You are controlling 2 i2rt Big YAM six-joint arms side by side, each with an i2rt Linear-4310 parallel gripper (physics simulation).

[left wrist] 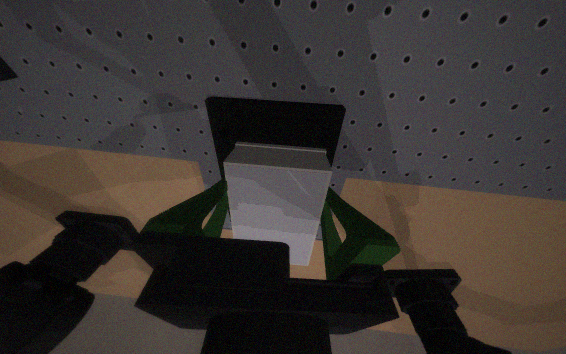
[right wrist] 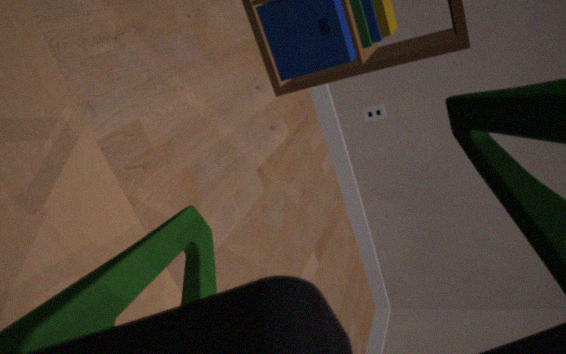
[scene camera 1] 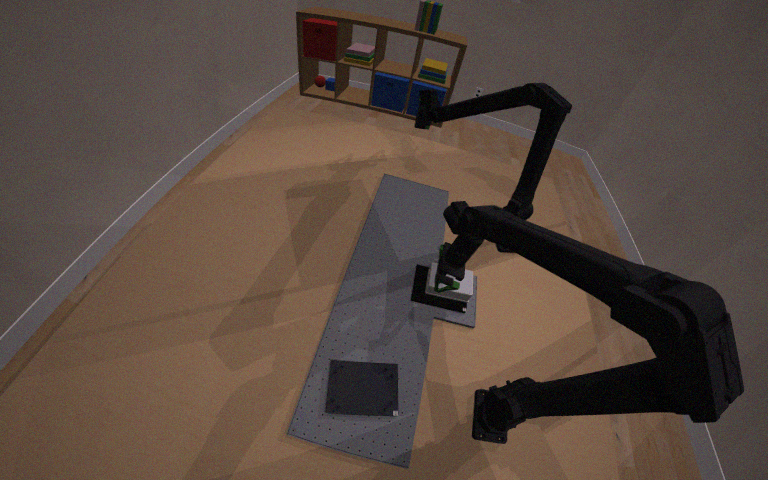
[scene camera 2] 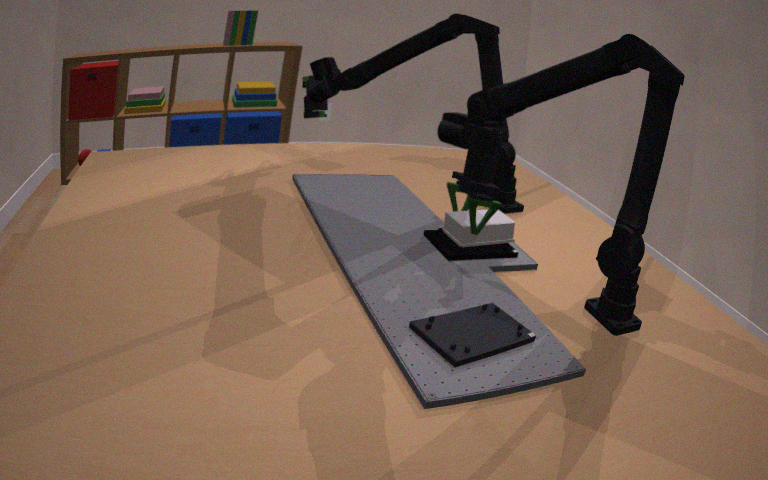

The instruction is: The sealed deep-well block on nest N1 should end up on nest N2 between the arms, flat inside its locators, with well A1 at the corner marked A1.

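Frame: origin at the left arm's base, x ahead, y left, z up, level; millimetres.
Seen in the pictures: left gripper, between the fingertips: (left wrist: 277,183) (scene camera 1: 438,279) (scene camera 2: 465,227); right gripper, between the fingertips: (right wrist: 319,169) (scene camera 2: 305,100); left arm's base, origin of its link: (left wrist: 108,228) (scene camera 1: 489,416) (scene camera 2: 612,318); right arm's base, origin of its link: (left wrist: 413,280).
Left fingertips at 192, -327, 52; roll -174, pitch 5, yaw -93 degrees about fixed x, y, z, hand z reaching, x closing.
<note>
Offsets run from my left fingertips to a thing's top centre, as dx, dy, dz.
The white sealed block {-34, +0, +27} (scene camera 1: 466,284) (scene camera 2: 493,230) (left wrist: 277,205) is level, low over black nest N2 {-17, +7, -17} (scene camera 1: 419,284) (scene camera 2: 437,242) (left wrist: 275,120). A strip of N2 shows beyond one side of the block; whether the block touches N2 is unclear, and well A1 cannot be made out. A small white mark shows at one corner of N2. My left gripper (scene camera 1: 444,270) (scene camera 2: 466,220) (left wrist: 277,183) is shut on the block, with green fingers at opposite sides. Nest N1 {+133, +328, -17} (scene camera 1: 362,387) (scene camera 2: 472,333) is bare, with black locators. My right gripper (scene camera 1: 421,116) (scene camera 2: 314,99) (right wrist: 319,169) is open and empty, high and far back.
Both nests are on a grey perforated plate (scene camera 1: 356,333) (scene camera 2: 396,362) (left wrist: 450,80). The left arm reaches over from the right in both scene views. A wooden shelf unit (scene camera 1: 300,56) (scene camera 2: 66,130) (right wrist: 272,80) with coloured boxes stands in the background.
</note>
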